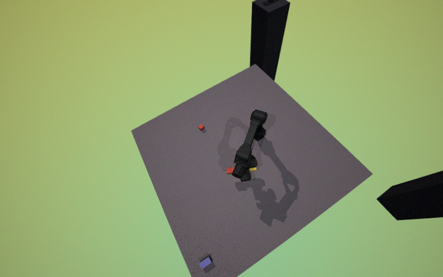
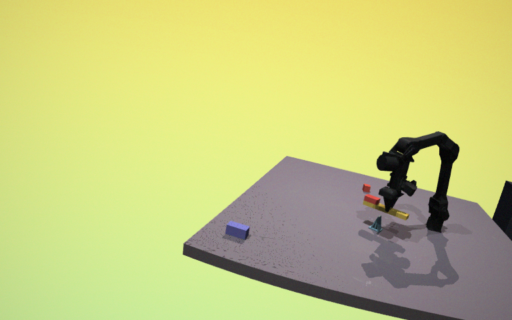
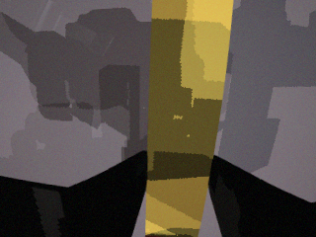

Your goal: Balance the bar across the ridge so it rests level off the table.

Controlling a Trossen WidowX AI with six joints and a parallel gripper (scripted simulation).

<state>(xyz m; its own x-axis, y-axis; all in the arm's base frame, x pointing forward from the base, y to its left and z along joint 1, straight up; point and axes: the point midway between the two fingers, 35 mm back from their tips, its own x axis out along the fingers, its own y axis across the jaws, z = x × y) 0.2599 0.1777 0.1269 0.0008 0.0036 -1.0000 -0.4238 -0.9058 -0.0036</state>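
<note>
My gripper tip is 6 cm above the teal ridge, 3 cm short of it and 2 cm to the left of it. From my gripper tip the other things lie so: blue block (48 cm ahead, 32 cm to the left, 8 cm below); small red cube (49 cm to the right, 8 cm below, 7 cm ahead).
</note>
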